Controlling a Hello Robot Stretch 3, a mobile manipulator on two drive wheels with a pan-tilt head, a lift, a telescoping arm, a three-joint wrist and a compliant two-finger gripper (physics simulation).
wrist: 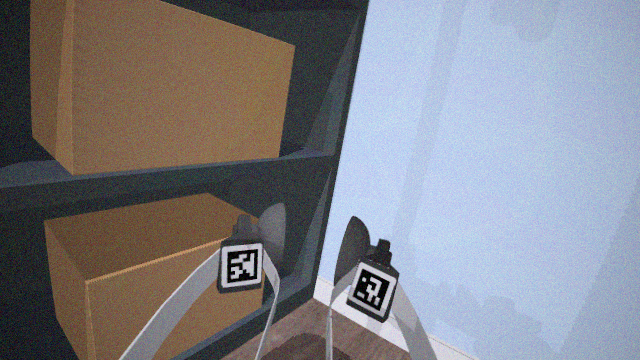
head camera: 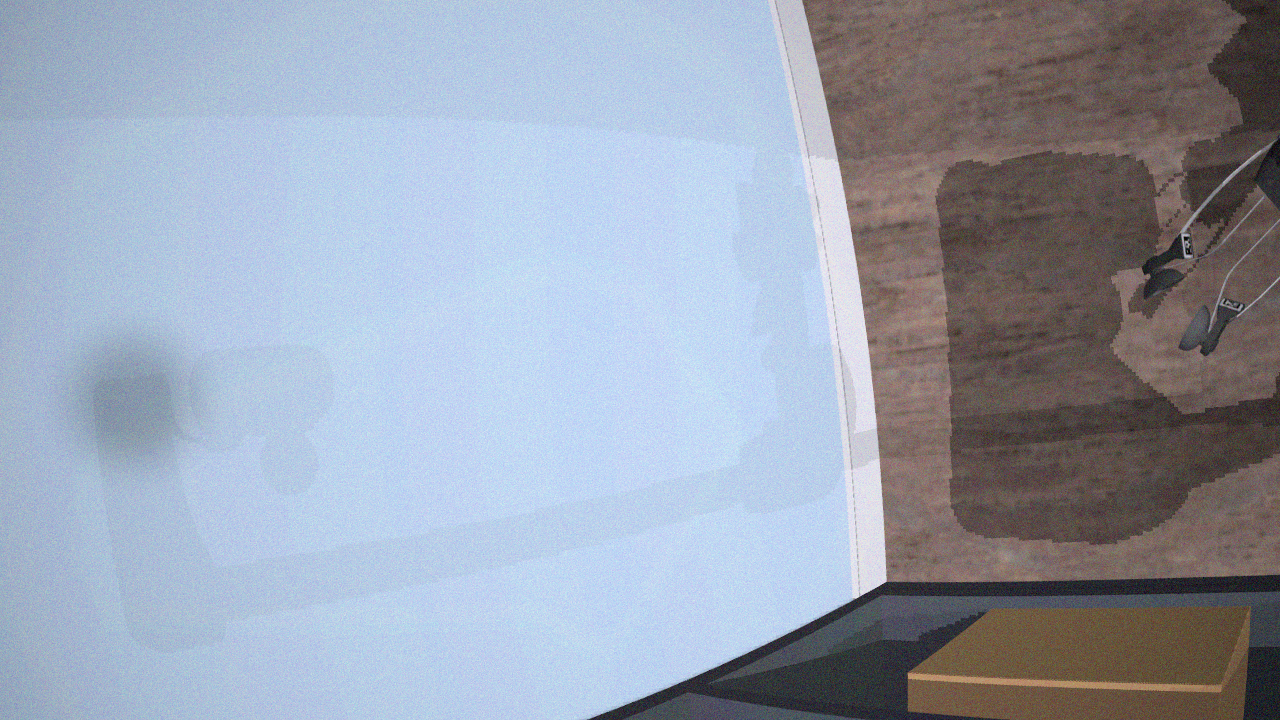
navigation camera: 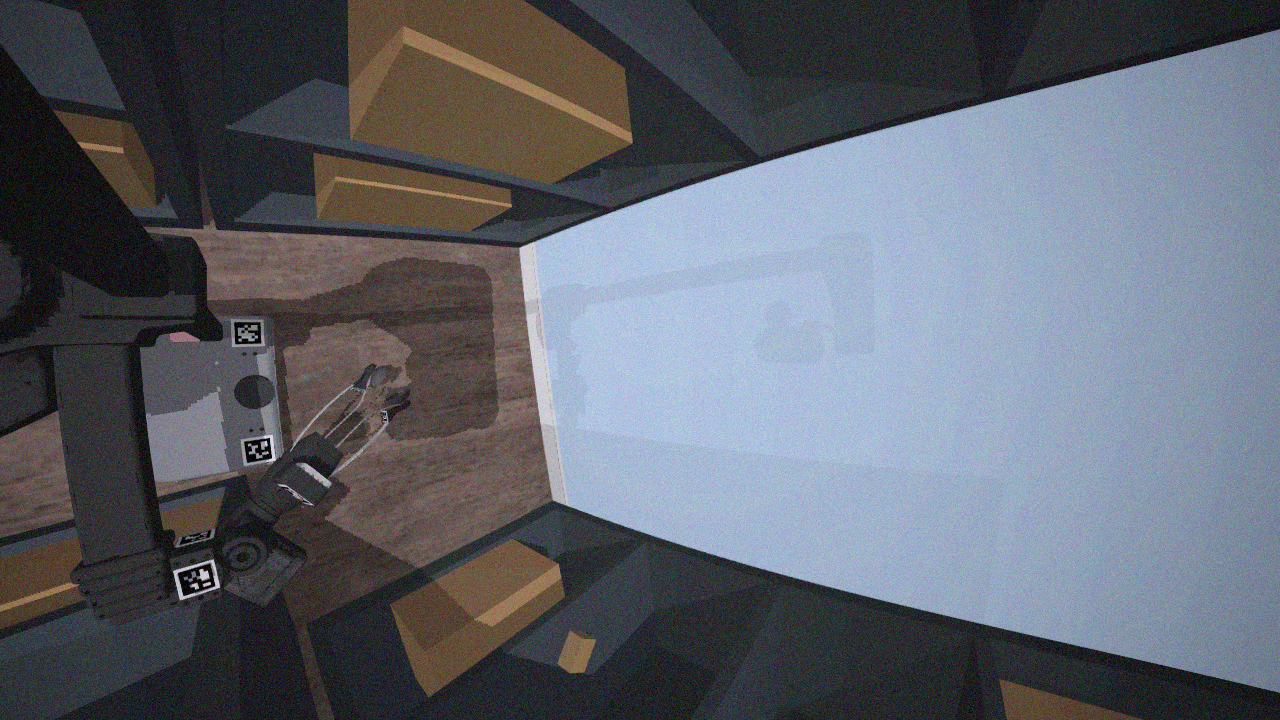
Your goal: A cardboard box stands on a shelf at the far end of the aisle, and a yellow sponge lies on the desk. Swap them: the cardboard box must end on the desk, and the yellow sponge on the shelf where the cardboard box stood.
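Where they show: gripper, fingertip midpoint: (head camera: 1162, 323) (navigation camera: 398, 377); robot's base at its link origin: (navigation camera: 253, 389).
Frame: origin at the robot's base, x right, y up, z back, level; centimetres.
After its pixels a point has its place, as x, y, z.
Observation:
A small cardboard box (navigation camera: 577, 651) {72.6, 58.2, -53.1} stands on a shelf (navigation camera: 619, 595) {70.9, 53.4, -75.5} of the lower rack in the navigation view, one compartment over from a much larger box. It does not show in the head view, and I cannot make it out in the wrist view. My gripper (head camera: 1178, 306) {-2.5, 61.4, -19.3} (navigation camera: 390, 387) {-2.5, 61.4, -19.3} (wrist: 313, 233) {-2.5, 61.4, -19.3} is open and empty, with a gap between its two dark pads. It hangs over the wooden floor in front of the end wall, apart from the small box. The yellow sponge and the desk do not show in these views.
Large brown boxes (head camera: 1074, 646) {-45.7, 23.3, -38.4} (navigation camera: 487, 107) {-44.9, 73.8, -29.1} (navigation camera: 478, 613) {65.3, 33.3, -39.7} (wrist: 175, 90) stand in dark racks on both sides of the aisle. A pale blue wall (head camera: 447, 295) {3.5, 76.2, -90.4} (navigation camera: 850, 402) {9.2, 113.7, -90.9} (wrist: 490, 150) with a white baseboard closes the end. My arm (navigation camera: 102, 447) {0.8, 74.4, 10.4} reaches across above my base (navigation camera: 192, 394) {-0.6, 16.0, 10.4}.

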